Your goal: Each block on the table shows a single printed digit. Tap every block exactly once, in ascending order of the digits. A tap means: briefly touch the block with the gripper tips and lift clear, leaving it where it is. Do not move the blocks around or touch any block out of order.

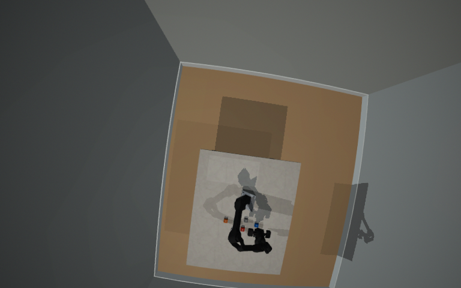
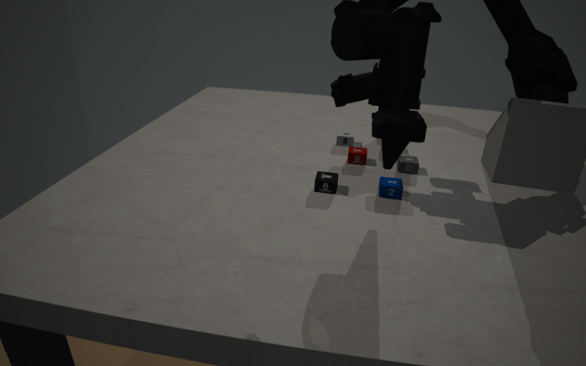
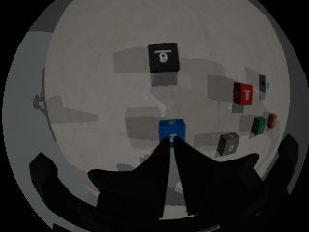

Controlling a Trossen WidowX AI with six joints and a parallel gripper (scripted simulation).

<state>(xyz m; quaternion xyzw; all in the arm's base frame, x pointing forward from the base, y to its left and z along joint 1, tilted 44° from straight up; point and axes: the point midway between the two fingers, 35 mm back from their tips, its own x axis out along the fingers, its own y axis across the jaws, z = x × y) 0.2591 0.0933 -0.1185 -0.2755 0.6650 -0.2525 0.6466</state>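
Now: the blue block 3 cm below my gripper tip and 1 cm behind it. From my gripper tip the other things lie so: grey block: 11 cm to the right, 4 cm behind, 3 cm below; black block: 9 cm ahead, 3 cm below; red block: 12 cm to the right, 5 cm ahead, 3 cm below.
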